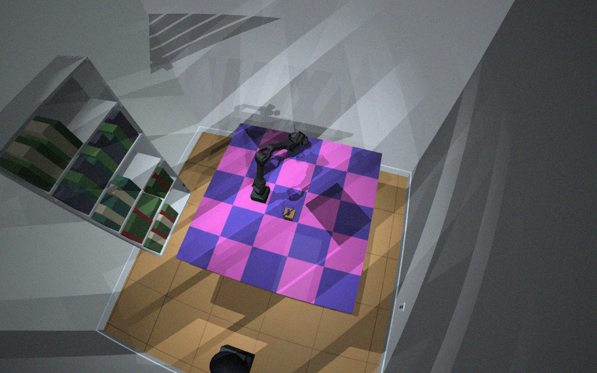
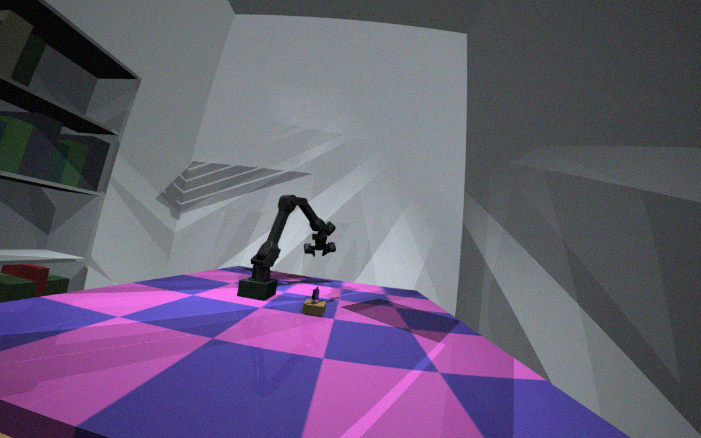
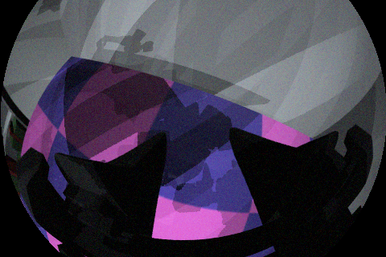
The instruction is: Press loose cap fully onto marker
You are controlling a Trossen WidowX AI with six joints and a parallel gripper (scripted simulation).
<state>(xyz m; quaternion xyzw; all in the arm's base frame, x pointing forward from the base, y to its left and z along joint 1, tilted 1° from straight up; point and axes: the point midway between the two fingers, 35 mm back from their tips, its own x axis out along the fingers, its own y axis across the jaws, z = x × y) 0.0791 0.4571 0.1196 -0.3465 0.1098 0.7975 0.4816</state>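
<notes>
Now: the cap 15 cm ahead of my gripper tip, 39 cm to the right of it and 14 cm below it. From my gripper tip the other things lie so: block 20 cm ahead, 52 cm to the right, 15 cm below.
</notes>
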